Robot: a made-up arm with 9 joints.
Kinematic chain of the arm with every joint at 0, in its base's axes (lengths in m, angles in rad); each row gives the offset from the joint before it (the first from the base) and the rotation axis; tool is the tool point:
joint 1: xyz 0 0 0.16 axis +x
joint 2: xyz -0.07 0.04 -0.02 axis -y
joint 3: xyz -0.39 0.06 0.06 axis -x
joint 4: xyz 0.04 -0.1 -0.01 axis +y
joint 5: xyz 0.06 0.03 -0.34 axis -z
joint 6: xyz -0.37 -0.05 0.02 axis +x
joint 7: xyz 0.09 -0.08 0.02 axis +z
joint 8: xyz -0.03 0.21 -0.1 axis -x
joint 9: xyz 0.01 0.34 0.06 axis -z
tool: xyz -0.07 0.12 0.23
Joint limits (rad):
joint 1: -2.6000..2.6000
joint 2: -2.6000..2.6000
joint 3: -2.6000..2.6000
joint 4: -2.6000..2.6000
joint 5: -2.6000..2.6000
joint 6: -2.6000..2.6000
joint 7: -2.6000..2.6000
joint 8: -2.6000..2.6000
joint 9: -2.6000..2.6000
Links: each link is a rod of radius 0.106 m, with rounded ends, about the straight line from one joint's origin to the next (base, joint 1, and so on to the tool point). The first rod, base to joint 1, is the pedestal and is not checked.
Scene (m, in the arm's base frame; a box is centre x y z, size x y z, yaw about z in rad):
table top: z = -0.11
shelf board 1: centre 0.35 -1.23 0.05 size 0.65 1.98 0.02 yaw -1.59
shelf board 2: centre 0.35 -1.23 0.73 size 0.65 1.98 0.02 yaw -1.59
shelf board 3: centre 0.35 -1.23 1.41 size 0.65 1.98 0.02 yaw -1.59
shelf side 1: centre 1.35 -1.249 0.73 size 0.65 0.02 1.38 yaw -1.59
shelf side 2: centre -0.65 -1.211 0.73 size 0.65 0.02 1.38 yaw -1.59
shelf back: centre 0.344 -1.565 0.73 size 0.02 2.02 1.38 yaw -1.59
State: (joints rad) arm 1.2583 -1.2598 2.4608 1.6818 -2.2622 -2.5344 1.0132 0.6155 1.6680
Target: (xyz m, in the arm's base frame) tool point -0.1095 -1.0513 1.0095
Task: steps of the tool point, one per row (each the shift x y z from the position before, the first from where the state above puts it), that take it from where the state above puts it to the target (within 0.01 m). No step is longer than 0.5 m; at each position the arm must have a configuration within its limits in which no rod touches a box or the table.
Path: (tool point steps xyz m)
1: 0.0315 0.1447 -0.0044
2: 0.0081 0.1877 0.0038
3: -0.0291 0.2141 0.0006
4: -0.3109 -0.0875 0.3281
5: -0.3955 0.1353 0.2474
6: -0.0140 -0.1905 0.0354
7: -0.0043 -0.1725 -0.0010
8: 0.0086 -0.1471 -0.0344

